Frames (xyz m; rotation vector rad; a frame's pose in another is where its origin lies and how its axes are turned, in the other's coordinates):
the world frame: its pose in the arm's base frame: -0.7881 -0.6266 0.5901 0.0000 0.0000 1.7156
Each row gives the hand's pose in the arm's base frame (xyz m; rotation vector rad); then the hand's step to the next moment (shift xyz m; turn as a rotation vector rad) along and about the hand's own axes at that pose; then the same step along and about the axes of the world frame.
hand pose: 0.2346 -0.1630 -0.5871 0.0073 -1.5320 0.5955
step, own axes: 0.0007 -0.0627 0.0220 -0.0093 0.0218 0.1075
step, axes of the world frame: -0.0614 0.0065 0.0246 -0.0083 0.1094 -0.0092
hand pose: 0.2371 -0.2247 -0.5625 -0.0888 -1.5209 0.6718
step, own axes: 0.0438 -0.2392 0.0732 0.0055 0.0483 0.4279
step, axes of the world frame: -0.2010 0.0181 0.1541 -0.0465 0.4277 0.0188
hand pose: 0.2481 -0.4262 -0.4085 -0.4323 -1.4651 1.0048
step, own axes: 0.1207 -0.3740 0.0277 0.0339 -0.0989 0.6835
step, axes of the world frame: -0.1298 -0.0433 0.3694 -0.1580 0.6478 0.1829
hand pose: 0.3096 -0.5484 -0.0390 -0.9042 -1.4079 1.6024
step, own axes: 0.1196 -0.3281 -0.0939 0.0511 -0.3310 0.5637
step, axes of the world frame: 0.1552 -0.0933 0.3130 -0.0976 0.5117 0.3982
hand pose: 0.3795 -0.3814 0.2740 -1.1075 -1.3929 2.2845
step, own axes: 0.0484 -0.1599 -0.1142 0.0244 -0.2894 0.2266
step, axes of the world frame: 0.1788 -0.0473 0.0821 0.0467 0.2228 0.2896
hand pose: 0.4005 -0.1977 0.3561 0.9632 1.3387 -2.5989
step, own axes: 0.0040 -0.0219 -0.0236 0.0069 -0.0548 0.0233
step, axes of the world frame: 0.0317 -0.0061 0.0033 0.0228 0.0321 0.0452
